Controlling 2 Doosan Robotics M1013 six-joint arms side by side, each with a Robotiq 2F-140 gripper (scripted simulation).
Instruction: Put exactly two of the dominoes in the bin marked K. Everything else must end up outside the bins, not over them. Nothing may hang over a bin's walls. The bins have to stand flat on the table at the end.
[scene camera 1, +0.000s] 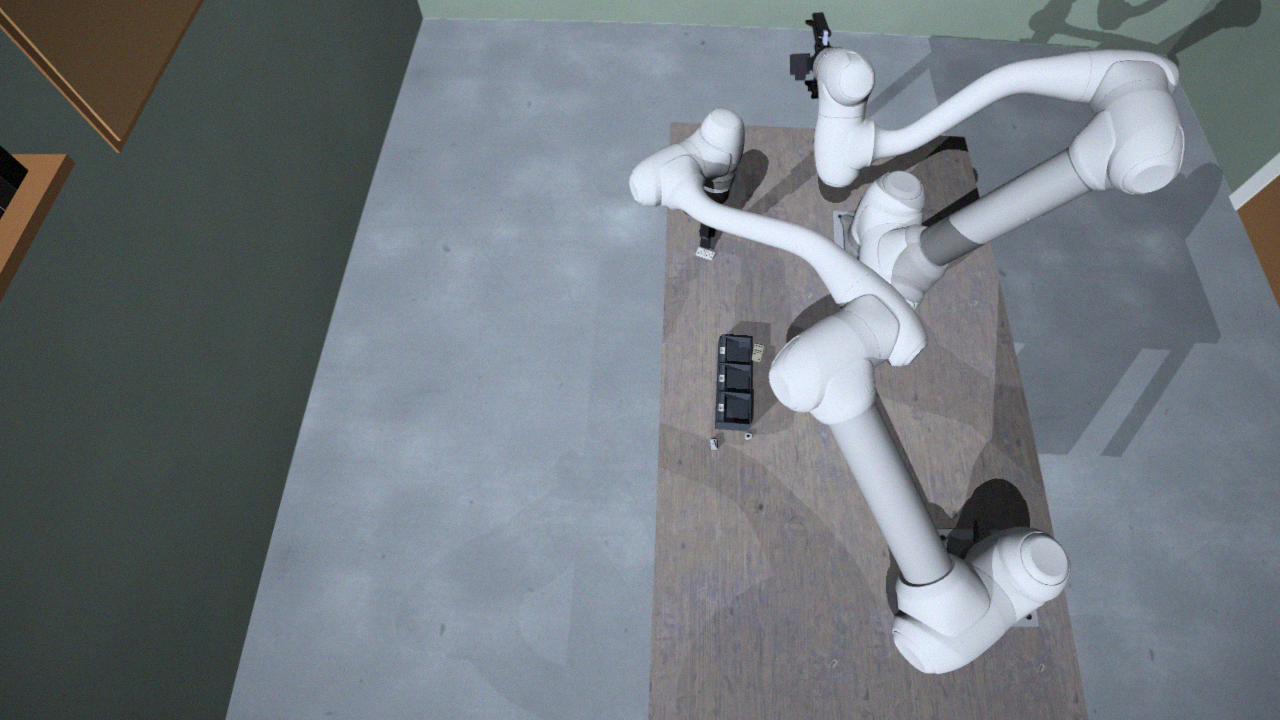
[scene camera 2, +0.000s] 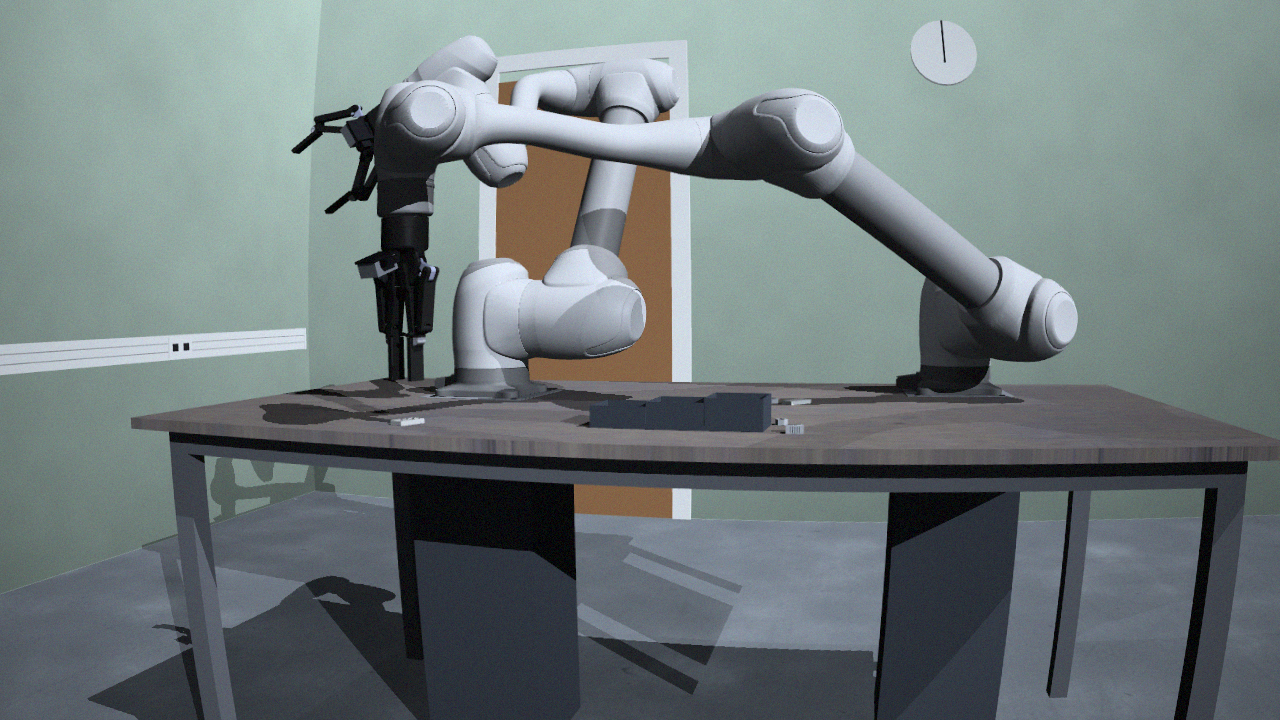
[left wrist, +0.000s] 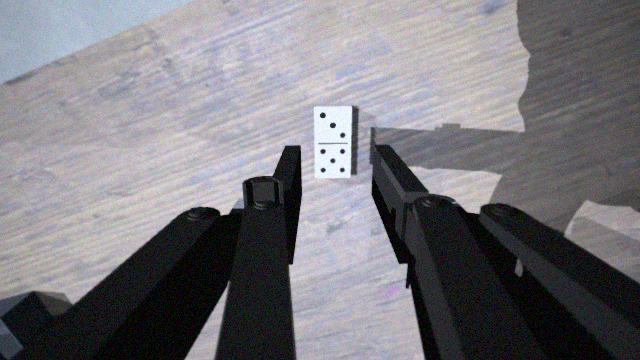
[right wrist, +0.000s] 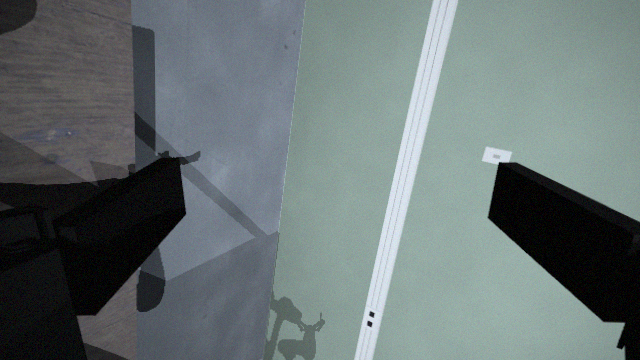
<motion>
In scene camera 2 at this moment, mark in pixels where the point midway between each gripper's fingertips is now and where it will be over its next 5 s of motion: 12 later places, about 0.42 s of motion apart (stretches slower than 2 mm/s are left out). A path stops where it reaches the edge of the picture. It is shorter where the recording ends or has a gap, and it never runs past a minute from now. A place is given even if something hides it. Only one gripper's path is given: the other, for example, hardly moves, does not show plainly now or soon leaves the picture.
My left gripper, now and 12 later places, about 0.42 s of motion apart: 406, 380; 407, 403; 407, 413; 407, 417; 407, 420; 406, 419; 406, 400; 405, 385; 405, 379; 408, 380; 445, 379; 487, 380; 531, 381
</motion>
